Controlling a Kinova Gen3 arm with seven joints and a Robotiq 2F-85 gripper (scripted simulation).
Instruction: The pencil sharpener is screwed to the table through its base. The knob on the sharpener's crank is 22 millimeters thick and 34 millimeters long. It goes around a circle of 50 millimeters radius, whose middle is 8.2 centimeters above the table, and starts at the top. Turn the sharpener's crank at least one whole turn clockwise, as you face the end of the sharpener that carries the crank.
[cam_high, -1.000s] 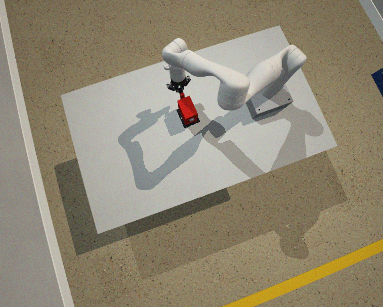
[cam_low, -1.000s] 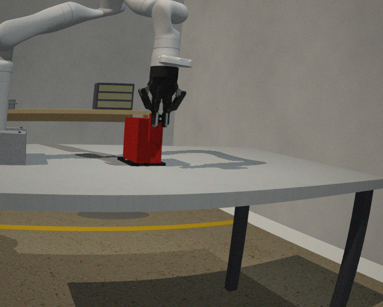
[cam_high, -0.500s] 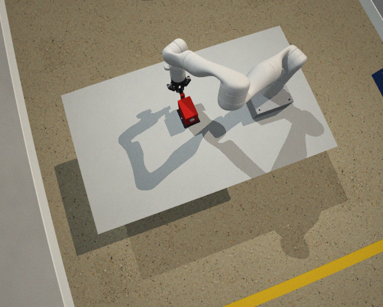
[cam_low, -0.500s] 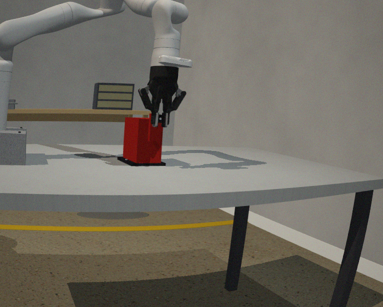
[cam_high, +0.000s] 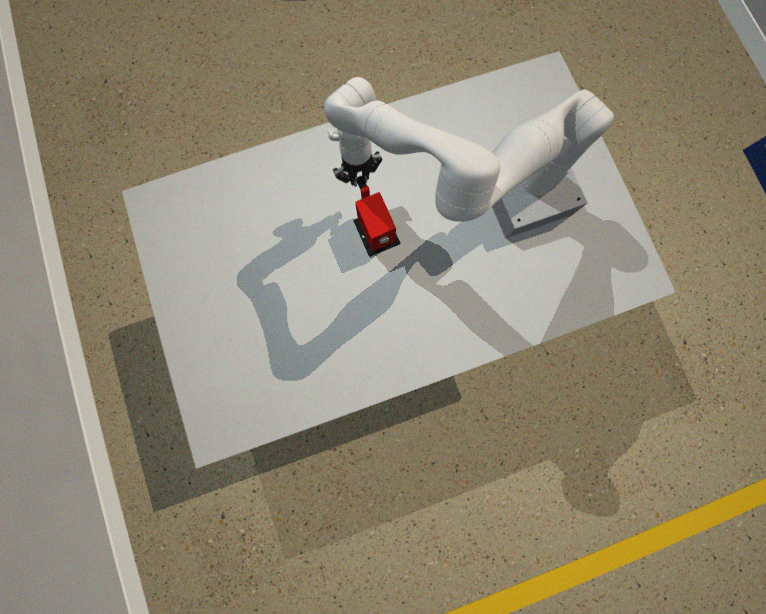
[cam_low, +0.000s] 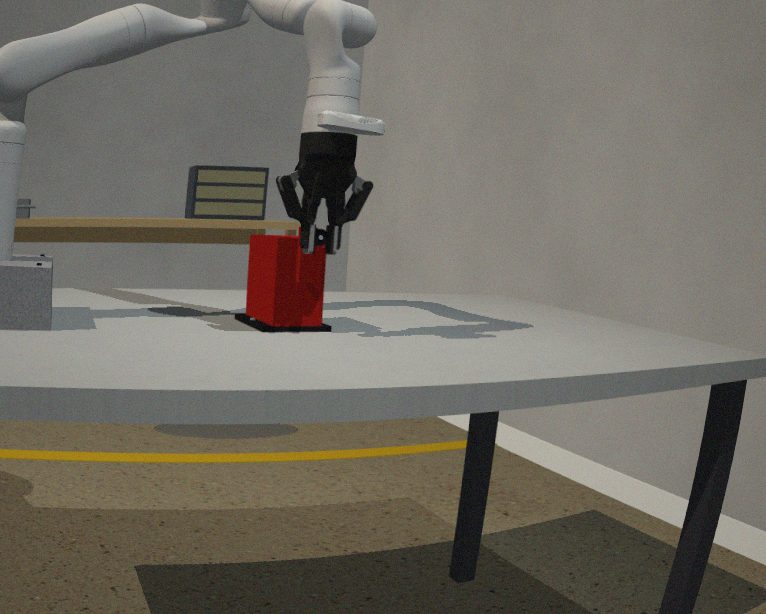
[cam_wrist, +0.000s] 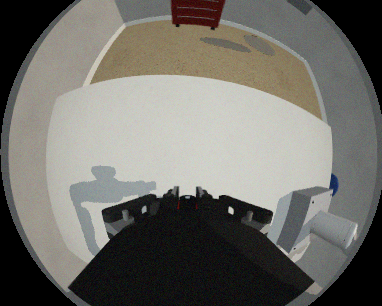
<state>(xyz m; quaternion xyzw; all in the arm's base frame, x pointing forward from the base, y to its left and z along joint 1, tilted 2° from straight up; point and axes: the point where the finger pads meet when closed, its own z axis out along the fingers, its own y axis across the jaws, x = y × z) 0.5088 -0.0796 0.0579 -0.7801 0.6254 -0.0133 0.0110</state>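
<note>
The black crank knob lies 20 mm to the left of my hand.
</note>
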